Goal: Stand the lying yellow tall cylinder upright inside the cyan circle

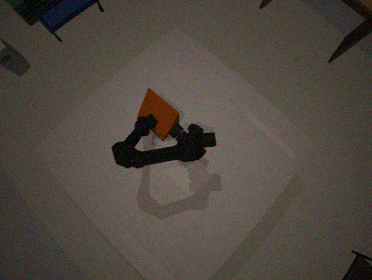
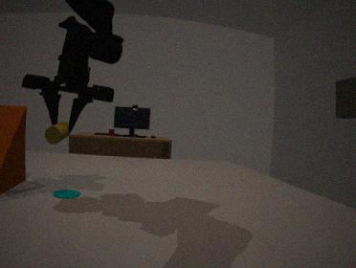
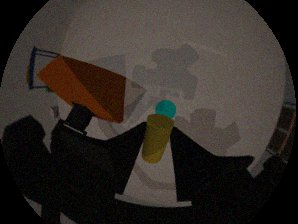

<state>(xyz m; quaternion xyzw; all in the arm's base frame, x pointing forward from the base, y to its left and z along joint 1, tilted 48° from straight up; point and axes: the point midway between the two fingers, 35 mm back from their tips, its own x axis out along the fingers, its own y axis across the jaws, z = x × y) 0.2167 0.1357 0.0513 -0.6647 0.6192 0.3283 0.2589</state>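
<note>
Now: gripper tip 130 mm above the cyan circle and 10 mm short of it. From my gripper tip the other things lie so: yellow tall cylinder: 20 mm to the right.
</note>
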